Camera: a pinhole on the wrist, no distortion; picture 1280 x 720 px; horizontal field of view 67.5 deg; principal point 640.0 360.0 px. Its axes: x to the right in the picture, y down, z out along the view. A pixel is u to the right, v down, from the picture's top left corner.
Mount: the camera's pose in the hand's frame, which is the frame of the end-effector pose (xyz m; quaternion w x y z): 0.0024 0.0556 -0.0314 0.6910 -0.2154 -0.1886 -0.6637
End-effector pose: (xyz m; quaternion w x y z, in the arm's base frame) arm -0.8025 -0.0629 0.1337 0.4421 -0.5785 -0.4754 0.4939
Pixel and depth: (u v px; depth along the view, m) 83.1 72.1 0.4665
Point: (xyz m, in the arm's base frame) -0.9655 -0.2747 -0.3959
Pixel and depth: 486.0 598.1 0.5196
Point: -1.0955 0.0255 -0.3359
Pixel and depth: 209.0 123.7 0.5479
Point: -1.0429 -0.2669 -0.4306
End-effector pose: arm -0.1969 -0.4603 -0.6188 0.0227 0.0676 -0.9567 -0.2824
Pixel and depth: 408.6 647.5 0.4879
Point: -0.4251 0.0352 -0.6430
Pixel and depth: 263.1 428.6 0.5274
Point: -0.3245 0.1232 -0.5836
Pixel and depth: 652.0 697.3 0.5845
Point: -0.4983 0.0625 -0.7928
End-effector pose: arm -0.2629 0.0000 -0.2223 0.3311 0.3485 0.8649 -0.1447
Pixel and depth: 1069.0 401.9 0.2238
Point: -0.1098 -0.0218 -0.3946
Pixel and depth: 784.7 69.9 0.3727
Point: 0.0858 -0.0519 -0.3940
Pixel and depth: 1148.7 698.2 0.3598
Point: -0.1013 -0.0333 -0.5953
